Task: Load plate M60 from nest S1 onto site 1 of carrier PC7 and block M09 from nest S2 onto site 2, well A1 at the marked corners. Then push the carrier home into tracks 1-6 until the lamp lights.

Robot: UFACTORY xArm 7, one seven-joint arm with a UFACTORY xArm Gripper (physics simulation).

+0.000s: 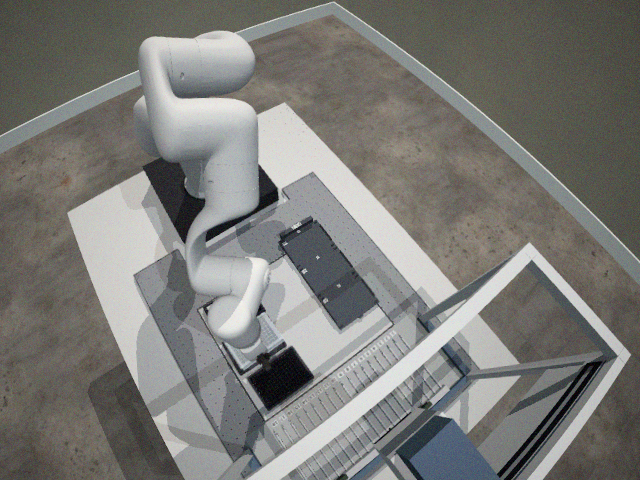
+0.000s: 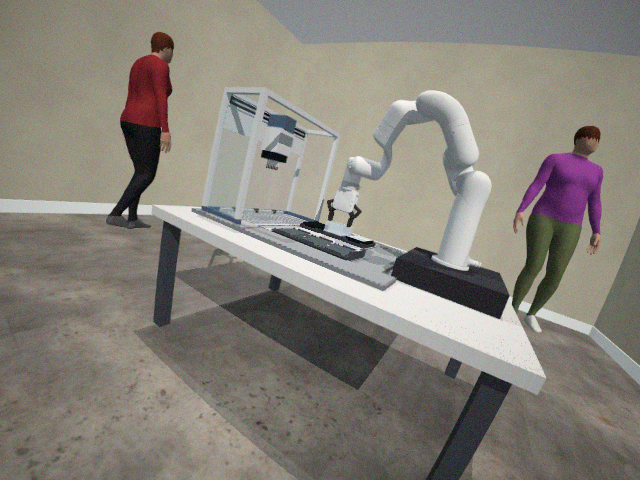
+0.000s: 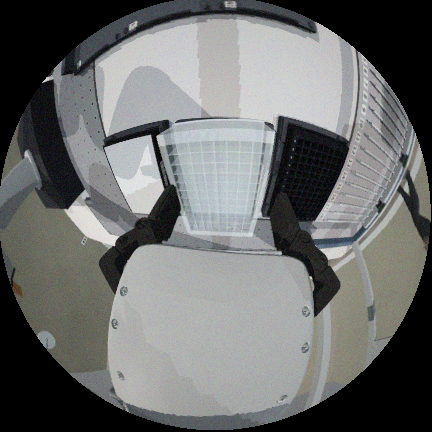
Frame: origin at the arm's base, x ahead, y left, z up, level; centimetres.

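Seen in the pictures: gripper, fingertip midpoint: [image 2: 338, 223] [image 3: 225, 199]; arm's base, link origin: [image 2: 449, 263].
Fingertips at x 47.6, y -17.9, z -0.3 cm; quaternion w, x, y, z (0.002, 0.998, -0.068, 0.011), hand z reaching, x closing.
Offsets run from my fingertips to a thing's top centre. "spot": to the spot under its first point.
The clear gridded plate M60 @(dx -0.8, dy +0.1, dz +0.1 cm) [image 3: 219, 177] [image 1: 269, 332] lies in its nest on the grey deck. The black block M09 @(dx +10.3, dy -0.8, dz -3.1 cm) [image 3: 314, 173] [image 1: 281, 377] [image 2: 312, 225] sits in the nest next to it, on the side of the tracks. My gripper [image 3: 225, 199] [image 1: 263, 357] [image 2: 342, 219] is open and low over the plate. One finger stands on each side of the plate and nothing is gripped. The long dark carrier PC7 @(dx -3.0, dy +27.8, dz -2.7 cm) [image 1: 328, 270] [image 2: 315, 241] [image 3: 193, 8] lies apart on the deck with both sites bare.
An empty black-framed nest @(spot: dx -11.8, dy +3.4, dz -3.1 cm) [image 3: 128, 169] [image 2: 361, 240] lies on the plate's other side. The numbered tracks [image 1: 361, 361] [image 3: 362, 169] run under a white-framed enclosure [image 1: 413, 356] [image 2: 248, 150]. The arm's black base [image 1: 165, 180] stands behind. Two people [image 2: 147, 103] [image 2: 563, 207] are beyond the table.
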